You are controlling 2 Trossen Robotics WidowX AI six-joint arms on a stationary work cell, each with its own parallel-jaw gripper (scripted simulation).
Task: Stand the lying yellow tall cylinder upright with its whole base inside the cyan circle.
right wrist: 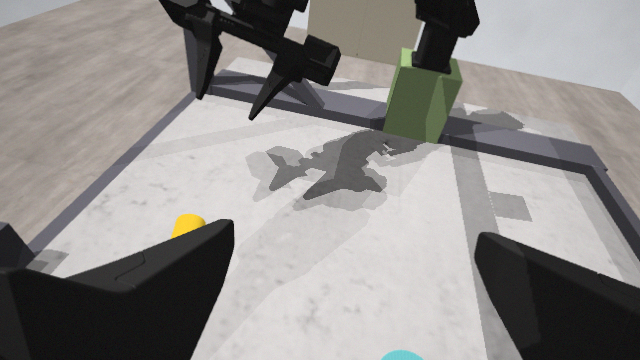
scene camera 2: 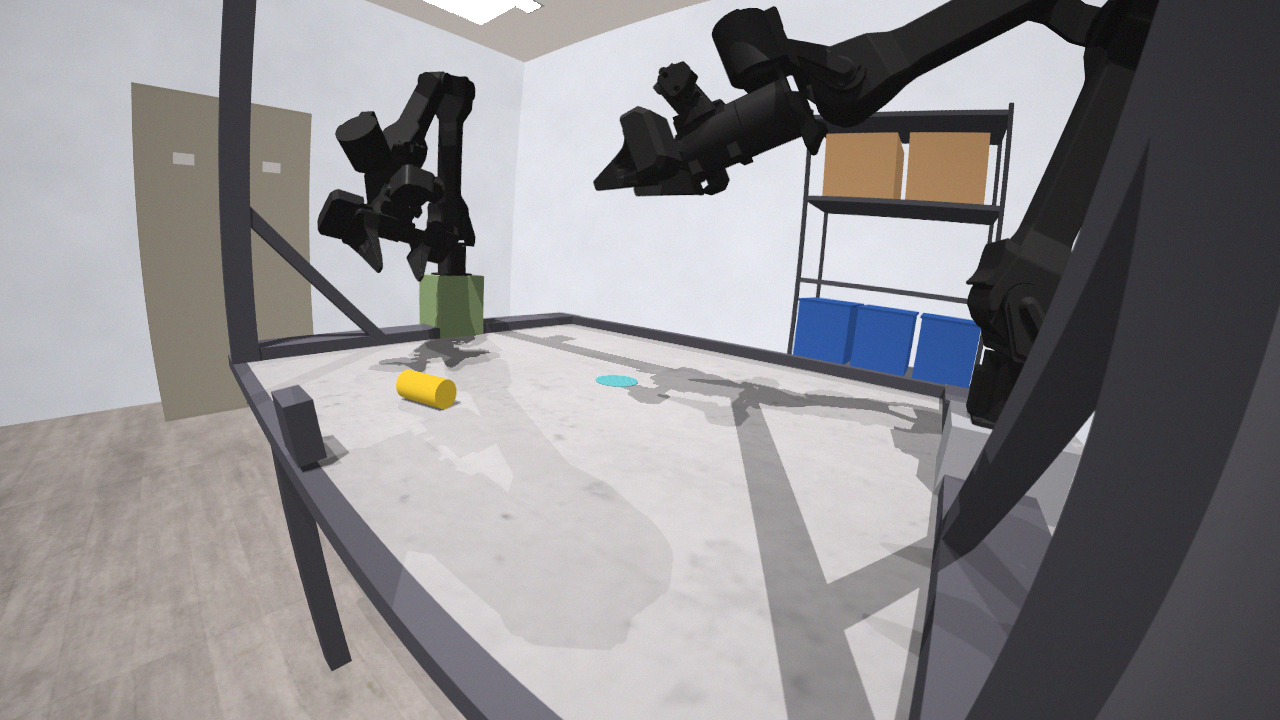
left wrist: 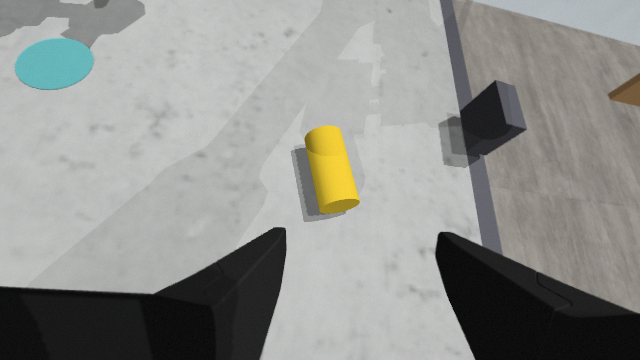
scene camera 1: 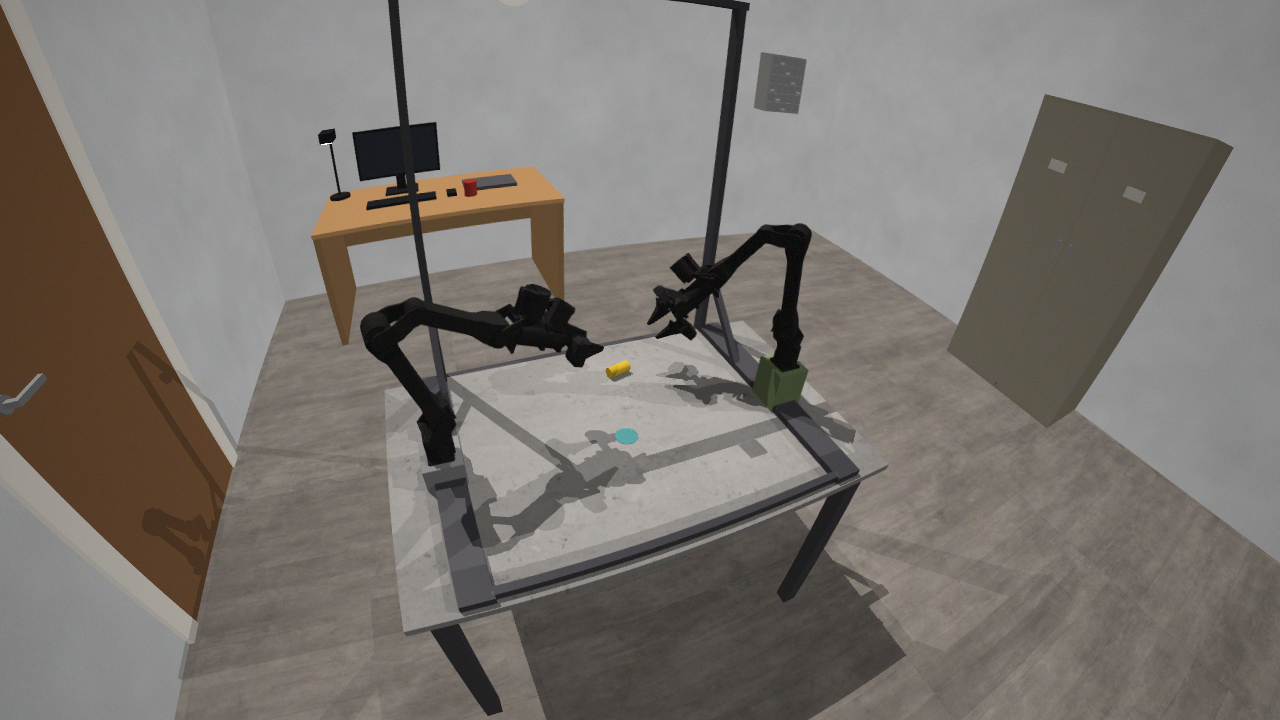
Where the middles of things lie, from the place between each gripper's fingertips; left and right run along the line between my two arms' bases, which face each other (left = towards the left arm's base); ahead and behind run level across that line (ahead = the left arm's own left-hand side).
The yellow cylinder (scene camera 2: 435,391) is 2 cm behind my left hand (scene camera 2: 400,275), 12 cm to the right of it and 15 cm below it. The rest, counted from my left hand: cyan circle (left wrist: 56,63) (24 cm ahead, 18 cm to the right, 16 cm below).
My right hand is 260 mm above the cyan circle, 90 mm to the right of it and 80 mm short of it. Also, from my right hand: yellow cylinder 240 mm below, 170 mm behind, 160 mm to the left.
